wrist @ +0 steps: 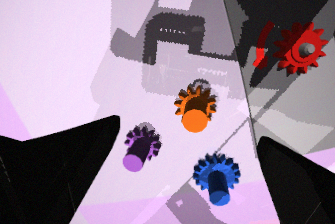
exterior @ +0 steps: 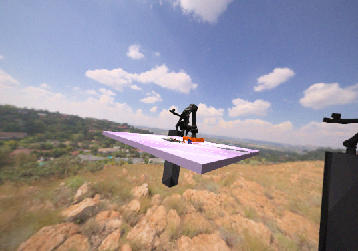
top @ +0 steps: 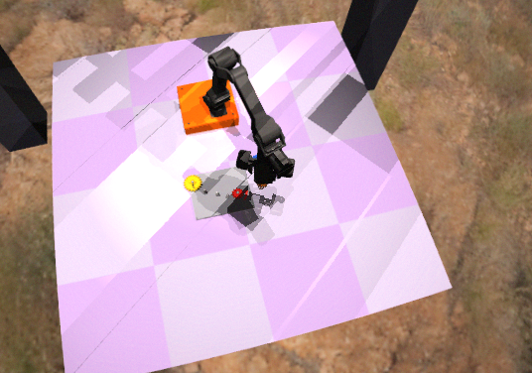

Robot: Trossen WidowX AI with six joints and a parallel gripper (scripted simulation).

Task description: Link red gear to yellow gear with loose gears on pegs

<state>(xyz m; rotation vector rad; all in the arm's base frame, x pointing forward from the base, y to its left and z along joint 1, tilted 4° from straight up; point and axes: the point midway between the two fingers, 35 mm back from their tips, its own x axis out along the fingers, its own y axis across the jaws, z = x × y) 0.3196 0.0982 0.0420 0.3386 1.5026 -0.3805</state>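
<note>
My gripper tip is now 60 mm above the orange gear and 10 mm past it. Also, from my gripper tip: purple gear (70 mm to the left, 60 mm below, 30 mm behind); blue gear (90 mm behind, 60 mm below); red arrow (70 mm to the right, 60 mm below, 30 mm ahead).
</note>
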